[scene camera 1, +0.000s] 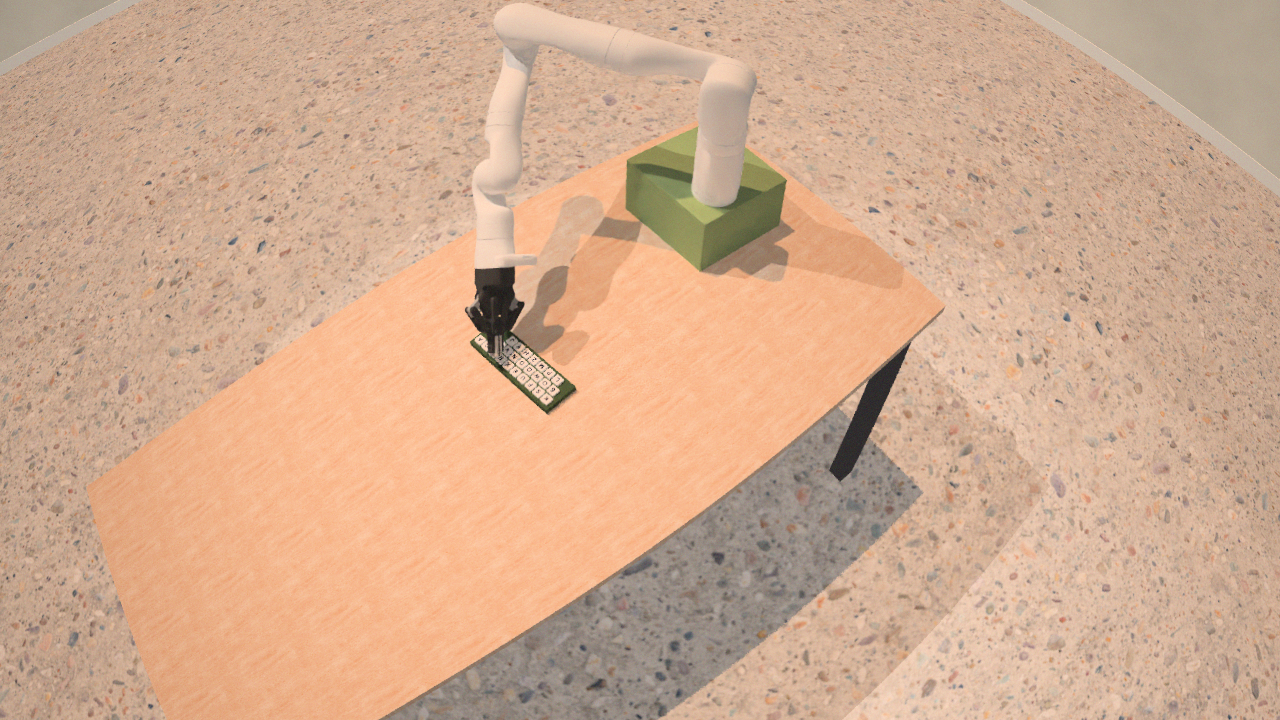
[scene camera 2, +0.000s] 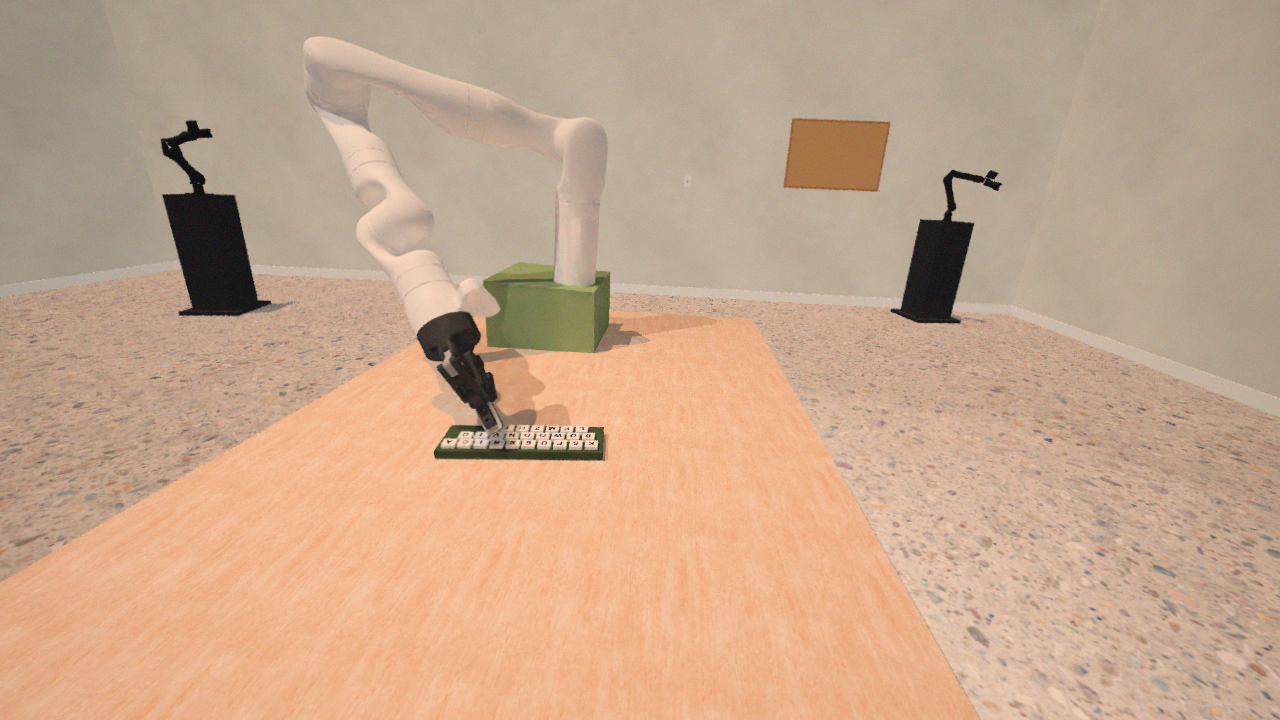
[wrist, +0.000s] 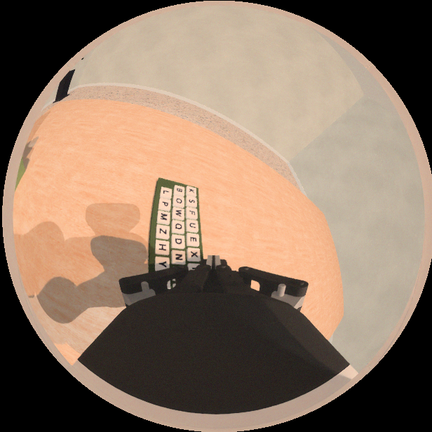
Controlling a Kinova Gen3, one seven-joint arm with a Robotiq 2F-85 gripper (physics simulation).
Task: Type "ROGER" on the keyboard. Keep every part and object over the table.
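Where they show: gripper, fingertip midpoint: (scene camera 1: 495,356) (scene camera 2: 496,431); arm's base, link origin: (scene camera 1: 714,191) (scene camera 2: 574,281).
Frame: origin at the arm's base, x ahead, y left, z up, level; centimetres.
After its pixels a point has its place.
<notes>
A dark green keyboard (scene camera 1: 565,394) {x 48.1, y 5.2, z -12.8 cm} (scene camera 2: 519,454) {x 52.3, y -5.6, z -13.1 cm} (wrist: 155,220) with three rows of white letter keys lies on the table. My gripper (scene camera 1: 497,358) {x 52.0, y -8.4, z -9.9 cm} (scene camera 2: 494,429) {x 52.0, y -8.4, z -9.9 cm} (wrist: 213,262) is shut and empty, with its fingertips at the keys, in the part of the keyboard left of its middle in scene camera 2. I cannot tell which key is under them or whether they touch it. In the wrist view the O key (wrist: 178,201) and the E key (wrist: 193,239) show. The gripper hides the near part of the keyboard there, and I cannot make out the R and G keys.
The arm stands on a green block (scene camera 1: 666,214) {x 7.1, y -6.2, z -5.9 cm} (scene camera 2: 537,313) {x 6.9, y -7.6, z -5.7 cm} at the far end of the wooden table (scene camera 1: 358,501) {x 90.4, y -7.7, z -13.9 cm} (scene camera 2: 501,573) {x 72.0, y -4.7, z -13.9 cm}. Behind the table, two black stands (scene camera 2: 210,255) (scene camera 2: 935,268) with small arms stand on the floor. A brown board (scene camera 2: 836,154) hangs on the wall.
</notes>
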